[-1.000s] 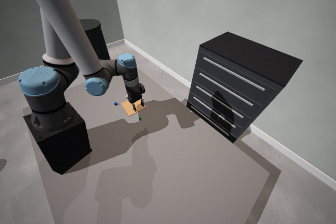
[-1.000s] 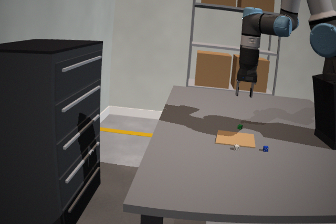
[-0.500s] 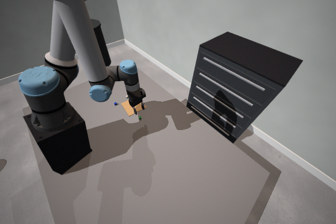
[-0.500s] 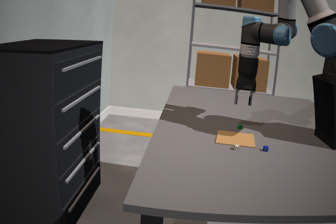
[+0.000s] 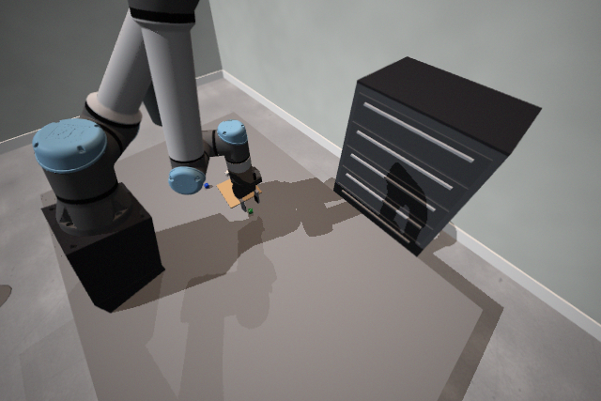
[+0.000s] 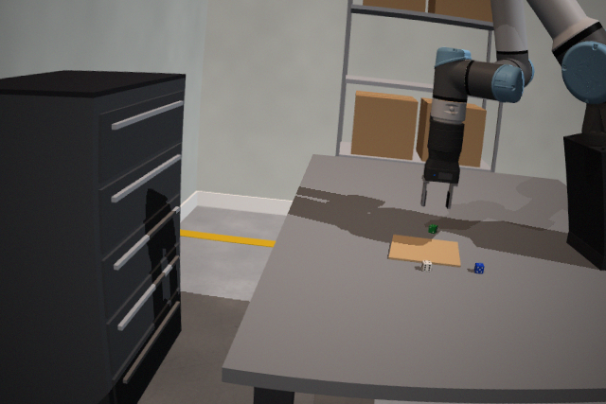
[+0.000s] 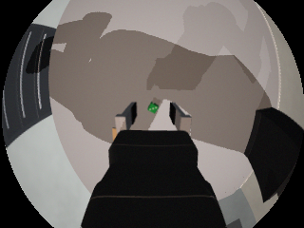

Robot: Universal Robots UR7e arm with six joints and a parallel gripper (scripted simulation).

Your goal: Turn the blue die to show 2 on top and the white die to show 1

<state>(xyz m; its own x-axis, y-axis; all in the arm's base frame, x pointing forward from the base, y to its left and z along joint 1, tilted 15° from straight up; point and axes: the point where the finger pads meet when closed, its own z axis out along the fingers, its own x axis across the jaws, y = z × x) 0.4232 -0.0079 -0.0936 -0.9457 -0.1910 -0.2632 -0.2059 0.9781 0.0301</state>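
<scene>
My hand is 70 mm above the green die and 10 mm to the right of it. From my hand the other things lie so: orange mat 140 mm to the left, 70 mm below; white die 250 mm to the left, 70 mm below, 10 mm behind; blue die 220 mm to the left, 110 mm behind, 70 mm below.
</scene>
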